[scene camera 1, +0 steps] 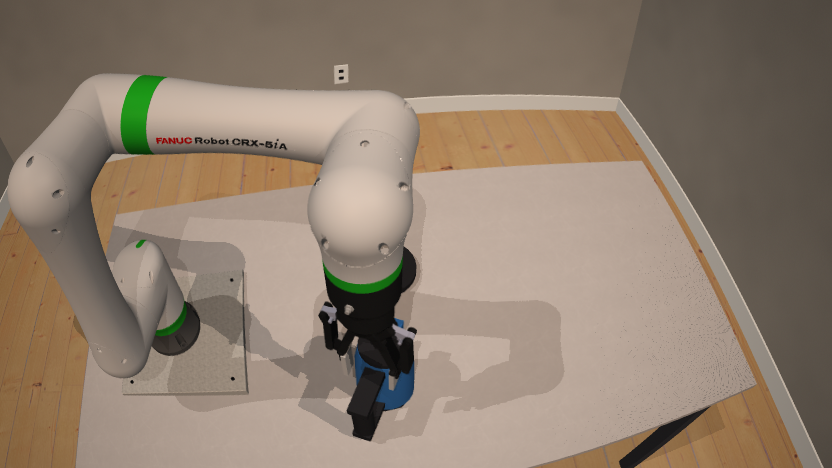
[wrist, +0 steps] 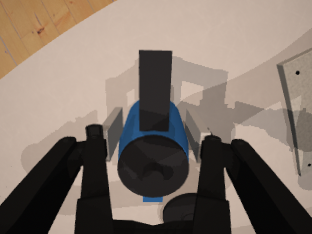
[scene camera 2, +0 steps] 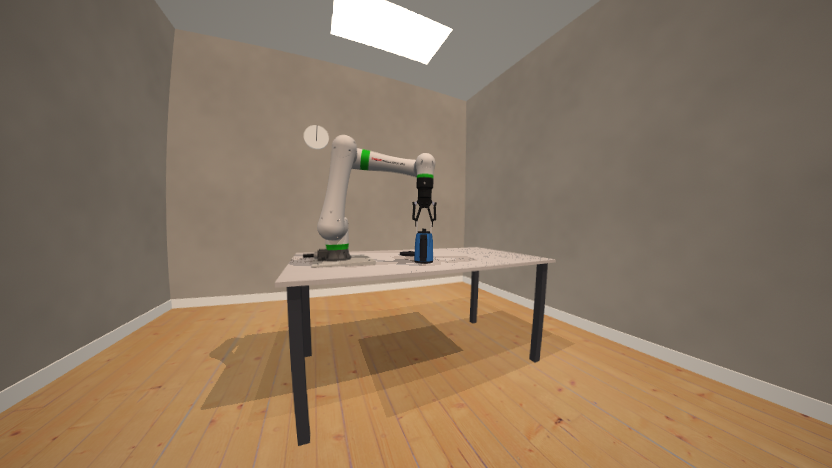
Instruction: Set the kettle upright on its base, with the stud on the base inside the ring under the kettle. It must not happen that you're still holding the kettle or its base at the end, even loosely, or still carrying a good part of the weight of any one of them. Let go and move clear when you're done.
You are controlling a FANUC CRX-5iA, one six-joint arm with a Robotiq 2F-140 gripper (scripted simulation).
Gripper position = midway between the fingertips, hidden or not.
Observation:
In view: my gripper (scene camera 1: 371, 376), a kettle base (wrist: 182, 206) and a kettle (scene camera 1: 376, 372).
The kettle shows as well in the wrist view (wrist: 153, 149). My gripper shows as well in the wrist view (wrist: 154, 119).

